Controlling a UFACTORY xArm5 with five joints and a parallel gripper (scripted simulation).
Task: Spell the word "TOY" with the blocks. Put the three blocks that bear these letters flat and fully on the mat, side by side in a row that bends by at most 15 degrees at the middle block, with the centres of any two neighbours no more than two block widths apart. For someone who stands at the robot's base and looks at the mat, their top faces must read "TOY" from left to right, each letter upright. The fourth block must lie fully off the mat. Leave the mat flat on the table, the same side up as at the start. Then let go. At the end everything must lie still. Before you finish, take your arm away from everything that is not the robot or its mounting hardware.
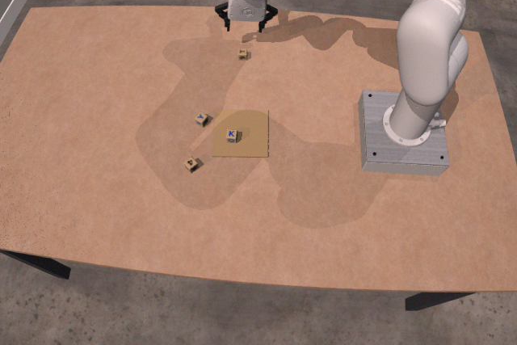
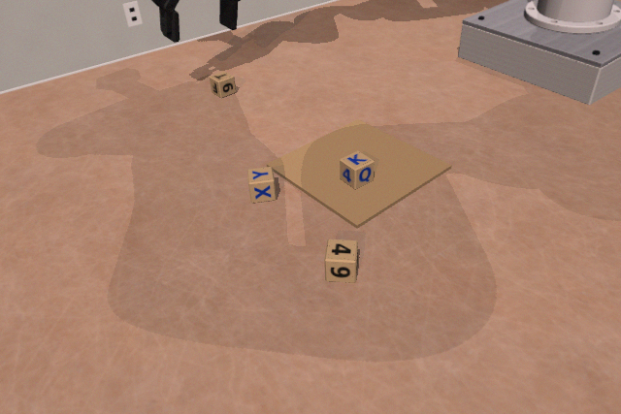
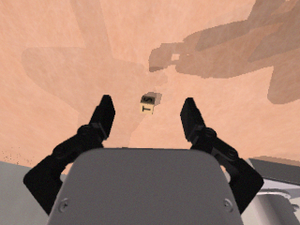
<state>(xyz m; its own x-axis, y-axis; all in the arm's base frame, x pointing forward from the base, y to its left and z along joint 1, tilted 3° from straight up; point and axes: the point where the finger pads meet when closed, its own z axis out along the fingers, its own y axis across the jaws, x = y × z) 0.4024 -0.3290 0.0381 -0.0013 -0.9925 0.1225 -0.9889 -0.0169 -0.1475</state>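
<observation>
The O block lies 32 cm to the left of my hand, 7 cm below it and 4 cm ahead of it. The rest, counted from my hand: tan mat: 30 cm to the left, 8 cm below, 1 cm ahead; T block: 7 cm below, 5 cm to the left, 1 cm ahead.
</observation>
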